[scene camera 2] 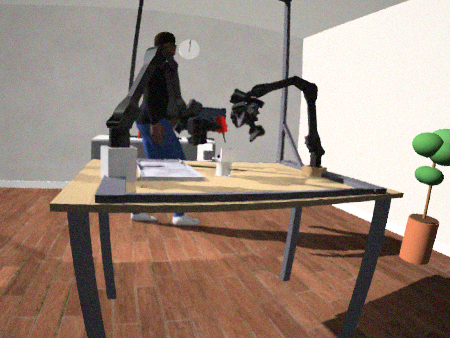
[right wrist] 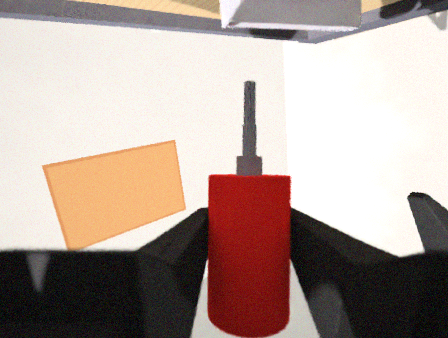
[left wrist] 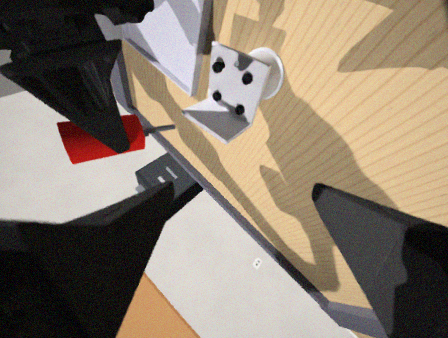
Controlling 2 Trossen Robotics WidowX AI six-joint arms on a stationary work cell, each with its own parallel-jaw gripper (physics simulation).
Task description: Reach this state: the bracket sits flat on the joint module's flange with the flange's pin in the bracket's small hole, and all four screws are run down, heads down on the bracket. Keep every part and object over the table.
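Frame: origin at the left arm's base, x ahead, y left, z up, level; metres.
Where they show: left gripper, fingertip midpoint: (scene camera 2: pixel 245 134) (left wrist: pixel 243 189); right gripper, fingertip midpoint: (scene camera 2: pixel 224 126) (right wrist: pixel 246 217) (left wrist: pixel 119 147); left arm's base, origin of the base link: (scene camera 2: pixel 314 166); right arm's base, origin of the base link: (scene camera 2: pixel 118 146).
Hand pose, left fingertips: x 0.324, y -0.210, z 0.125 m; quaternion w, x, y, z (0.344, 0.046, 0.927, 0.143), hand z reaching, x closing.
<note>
Each offset is from my left fingertips to the top centre of the thing. Level surfaces: height alone.
The white L-shaped bracket (scene camera 2: pixel 227 153) (left wrist: pixel 231 84) (right wrist: pixel 295 14) sits on the upright white joint module {0.079 m ahead, 0.037 m right, 0.099 m down} (scene camera 2: pixel 223 169) (left wrist: pixel 276 75), its plate facing up and its other flange rising at one side. Four black screw heads show on the plate in the left wrist view; how deep they sit and the pin's seating cannot be told. My right gripper (right wrist: pixel 246 217) is shut on the red handle of the screwdriver {0.121 m ahead, 0.026 m right, 0.064 m up} (scene camera 2: pixel 221 124) (left wrist: pixel 102 142) (right wrist: pixel 249 260); its shaft points down above the bracket in the scene view, tip apart from the screws. My left gripper (scene camera 2: pixel 248 124) (left wrist: pixel 243 189) is open and empty, above and right of the bracket.
A light grey tray {0.198 m ahead, 0.247 m right, 0.147 m down} (scene camera 2: pixel 175 177) (left wrist: pixel 197 62) lies on the table {0.163 m down} (scene camera 2: pixel 270 182) to the left of the module. A white block {0.458 m ahead, 0.200 m right, 0.054 m down} (scene camera 2: pixel 118 162) carries the right arm. A dark frame bar (scene camera 2: pixel 240 195) runs along the table's front edge. A person (scene camera 2: pixel 159 95) stands behind the table.
</note>
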